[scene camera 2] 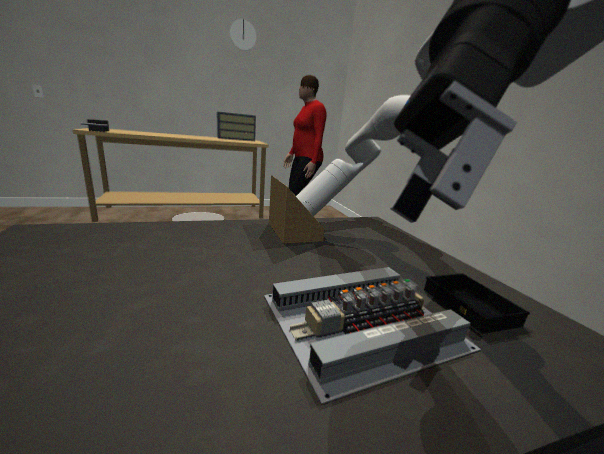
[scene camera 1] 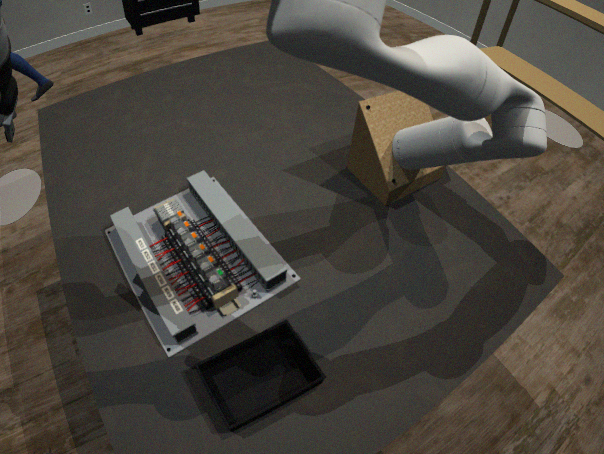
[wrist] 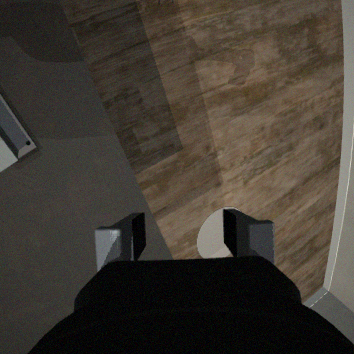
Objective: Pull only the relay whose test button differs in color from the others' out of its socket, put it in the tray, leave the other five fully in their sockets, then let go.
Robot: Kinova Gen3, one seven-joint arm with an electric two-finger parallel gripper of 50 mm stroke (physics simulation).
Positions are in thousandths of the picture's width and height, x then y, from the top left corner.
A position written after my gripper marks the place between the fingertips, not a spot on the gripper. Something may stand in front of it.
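Observation:
My gripper (scene camera 2: 698, 459) is visible to me, and I find it in the wrist view as well (wrist: 518, 643). There is also a grey panel (scene camera 1: 345, 708), which I can see in scene camera 2 too, where the panel (scene camera 2: 569, 854) shares the picture with my gripper.

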